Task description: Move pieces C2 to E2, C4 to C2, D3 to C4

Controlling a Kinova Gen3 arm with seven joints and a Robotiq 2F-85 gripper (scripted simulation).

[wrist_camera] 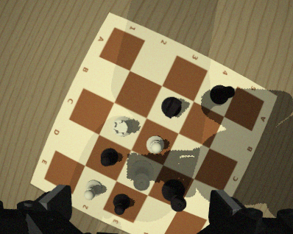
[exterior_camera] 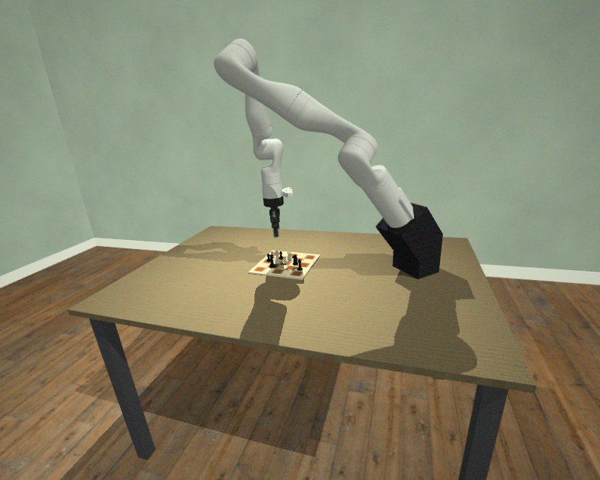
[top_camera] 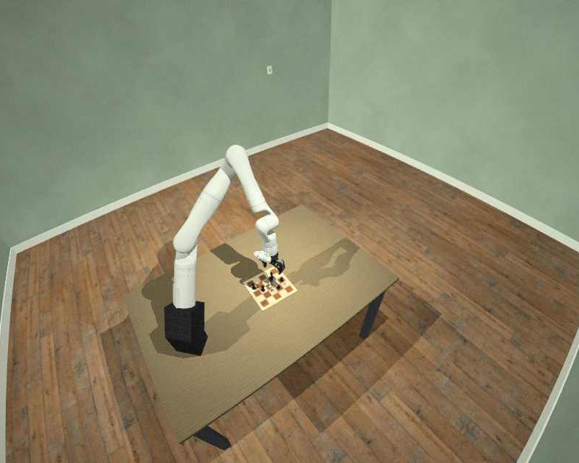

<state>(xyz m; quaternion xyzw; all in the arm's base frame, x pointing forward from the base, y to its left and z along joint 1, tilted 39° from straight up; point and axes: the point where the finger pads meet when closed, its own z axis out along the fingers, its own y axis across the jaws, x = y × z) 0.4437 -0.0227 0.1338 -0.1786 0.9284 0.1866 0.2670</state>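
Right now my hand is 13 cm above the chessboard and 3 cm past it. The rest, counted from my hand: black knight (11 cm below, 7 cm behind).
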